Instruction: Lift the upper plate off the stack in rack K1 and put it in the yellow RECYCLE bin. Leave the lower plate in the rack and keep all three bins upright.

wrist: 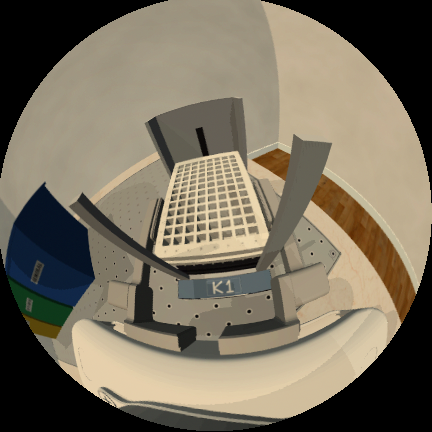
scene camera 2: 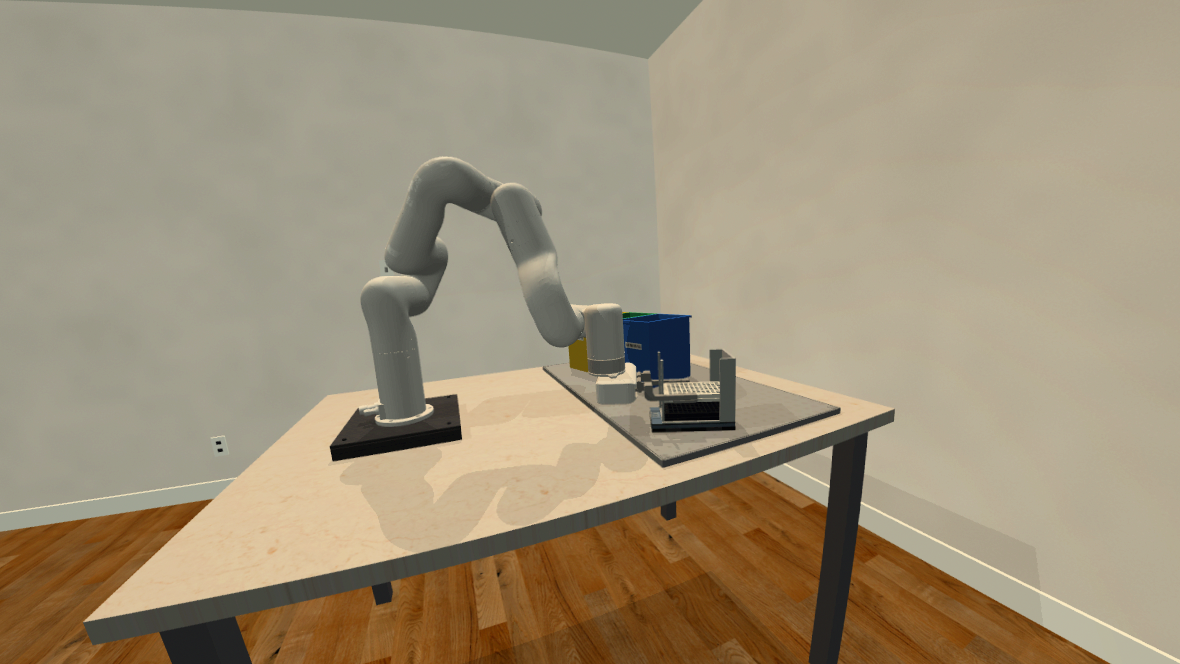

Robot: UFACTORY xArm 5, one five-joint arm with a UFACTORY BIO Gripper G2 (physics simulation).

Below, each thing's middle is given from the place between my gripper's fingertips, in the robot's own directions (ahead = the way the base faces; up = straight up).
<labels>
Now: the pale plate (scene camera 2: 706, 391) right at my hand. The rest, counted from my hand: blue bin (scene camera 2: 644, 336) (310 mm to the left, 140 mm ahead, 20 mm above); tall back panel (wrist: 216, 116) (60 mm ahead, 40 mm to the right, 10 mm above); dark plate (scene camera 2: 698, 411) (40 mm below).
</labels>
